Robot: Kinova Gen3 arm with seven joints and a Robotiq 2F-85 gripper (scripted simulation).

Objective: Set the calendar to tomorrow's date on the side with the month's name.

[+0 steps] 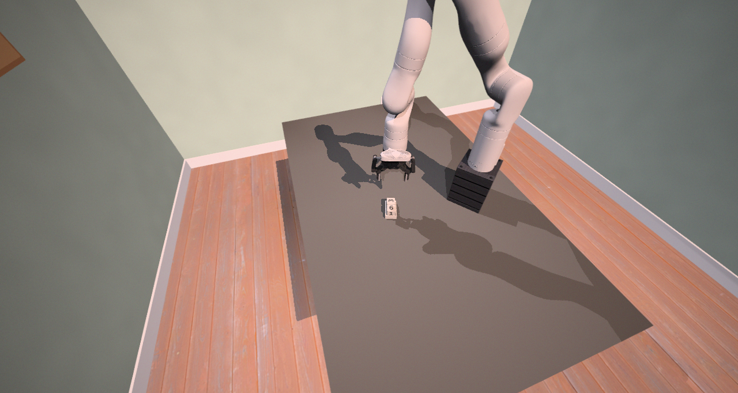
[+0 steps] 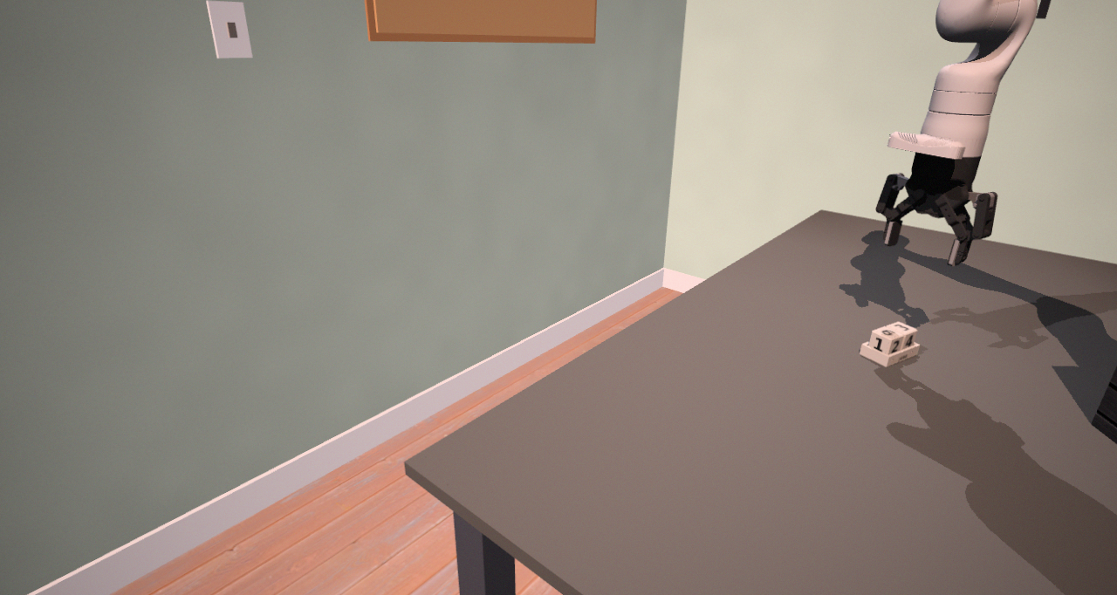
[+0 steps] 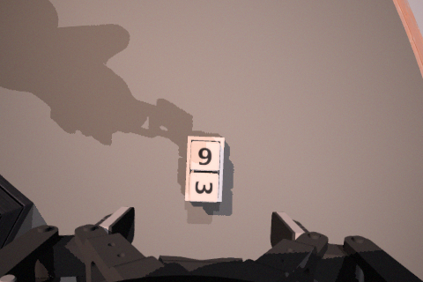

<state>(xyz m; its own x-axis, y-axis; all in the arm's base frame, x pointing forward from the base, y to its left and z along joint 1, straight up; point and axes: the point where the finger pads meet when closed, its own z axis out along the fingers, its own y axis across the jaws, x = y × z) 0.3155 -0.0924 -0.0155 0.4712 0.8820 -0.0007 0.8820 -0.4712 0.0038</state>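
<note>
Now: hand 140 mm above the cube. The rest, counted from my hand: pale tray (10 mm ahead, 20 mm to the left, 160 mm below).
</note>
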